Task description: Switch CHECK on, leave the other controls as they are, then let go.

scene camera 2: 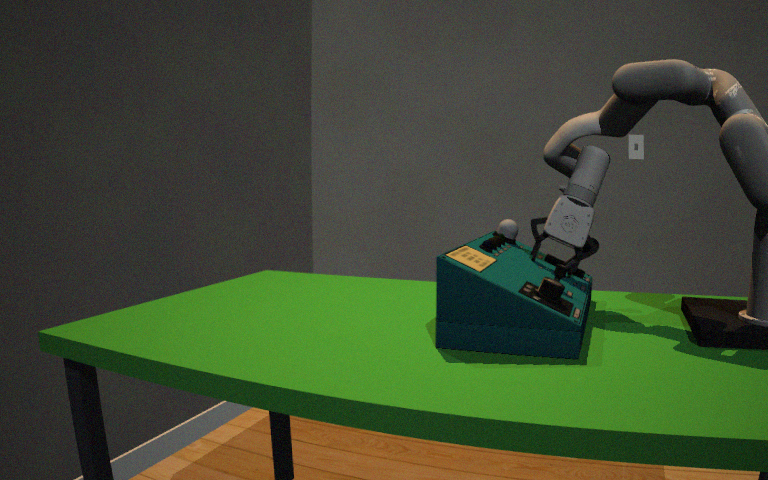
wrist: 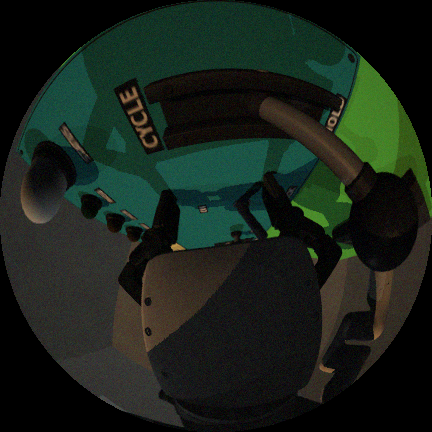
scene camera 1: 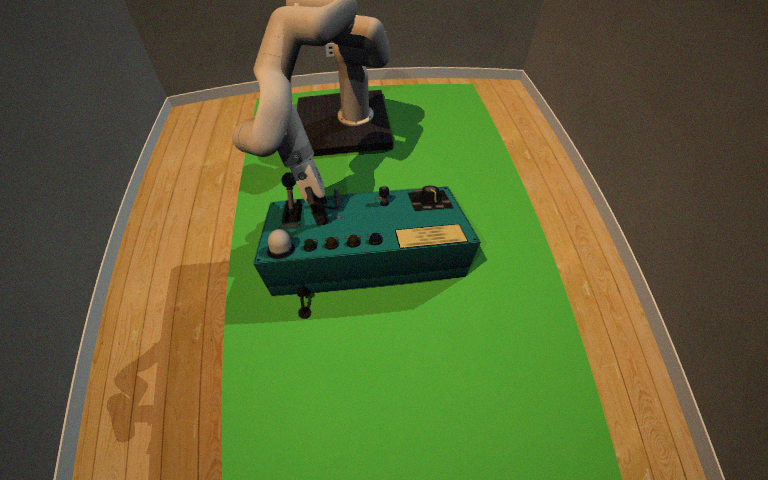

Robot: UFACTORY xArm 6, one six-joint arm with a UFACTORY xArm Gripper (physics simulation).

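Where they show: gripper, fingertip midpoint: [scene camera 2: 551,267] [wrist: 217,191] [scene camera 1: 322,213]; arm's base, origin of the base link: [scene camera 2: 767,320] [scene camera 1: 355,115].
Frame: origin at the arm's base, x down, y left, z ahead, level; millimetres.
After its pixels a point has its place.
The teal console [scene camera 1: 362,268] @(z 647, x -74, y -19 mm) [scene camera 2: 498,316] @(z 529, x -38, y 243 mm) [wrist: 200,170] @(z 495, x -74, y -133 mm) stands on the green table. The CHECK toggle, a thin dark lever [scene camera 1: 336,199] @(z 448, x -82, y -70 mm) [wrist: 253,220] @(z 442, x -80, y -75 mm), stands near the console's back edge. How far it tilts is hard to tell. A small label [wrist: 203,209] @(z 500, x -77, y -66 mm) lies on the panel in front of it. My gripper [scene camera 1: 320,213] @(z 482, x -73, y -106 mm) [scene camera 2: 546,264] @(z 482, x -73, y -106 mm) [wrist: 217,191] @(z 482, x -73, y -106 mm) is open and empty, low over the panel. In the wrist view the toggle shows beside the inner side of the right finger; whether they touch is unclear. In scene camera 2 the toggle cannot be made out.
The ball-topped CYCLE lever [scene camera 1: 288,181] @(z 413, x -127, y -188 mm) [wrist: 384,220] rises close beside the gripper. A white dome [scene camera 1: 279,241] @(z 618, x -166, y -190 mm) [scene camera 2: 508,228] @(z 598, x -152, y -172 mm) [wrist: 42,195], several round buttons, a small knob [scene camera 1: 384,193] @(z 454, x -97, y 51 mm) and a rotary knob [scene camera 1: 430,195] @(z 465, x -91, y 167 mm) [scene camera 2: 550,287] @(z 446, x -84, y 193 mm) are also on the console.
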